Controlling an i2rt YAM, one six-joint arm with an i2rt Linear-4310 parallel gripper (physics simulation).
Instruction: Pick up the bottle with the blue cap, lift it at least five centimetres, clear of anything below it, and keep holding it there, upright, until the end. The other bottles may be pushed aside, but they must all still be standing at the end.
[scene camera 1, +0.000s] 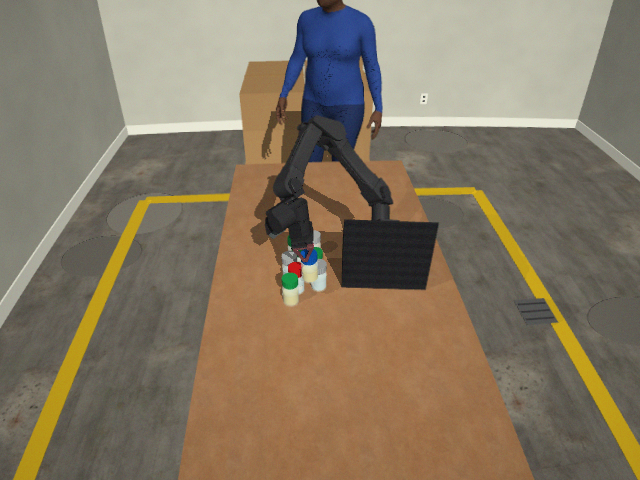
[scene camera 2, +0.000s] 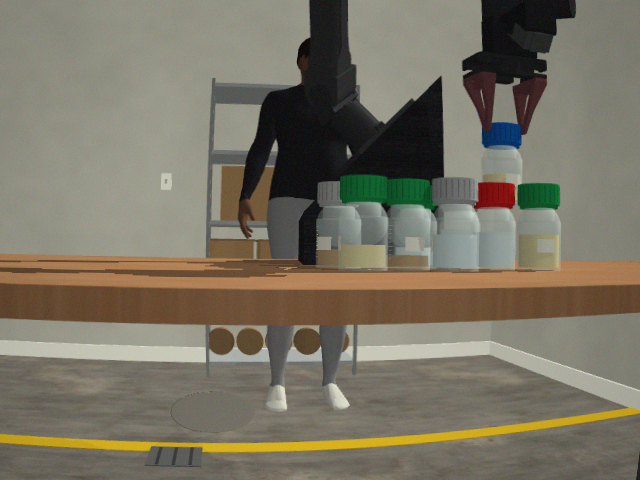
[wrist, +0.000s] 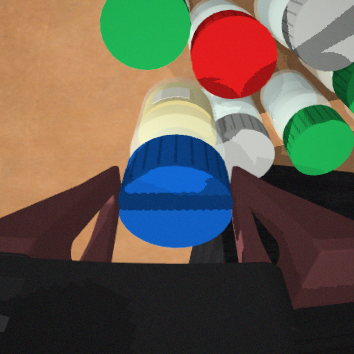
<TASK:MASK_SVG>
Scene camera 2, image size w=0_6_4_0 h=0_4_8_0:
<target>my gripper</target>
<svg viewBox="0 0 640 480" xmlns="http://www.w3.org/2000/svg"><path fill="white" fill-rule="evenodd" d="M463 60L462 70L473 70L463 75L463 86L478 112L484 132L491 130L495 84L514 83L514 78L521 78L520 84L513 86L517 122L521 125L521 135L526 135L533 112L547 86L547 75L534 73L534 70L540 73L547 71L547 61L483 51L477 52Z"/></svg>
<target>grey-capped bottle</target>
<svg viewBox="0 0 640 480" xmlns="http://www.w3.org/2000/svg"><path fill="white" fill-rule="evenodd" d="M319 182L317 186L317 203L323 209L316 219L316 268L338 269L339 216L346 204L340 200L340 181Z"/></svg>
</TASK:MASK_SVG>
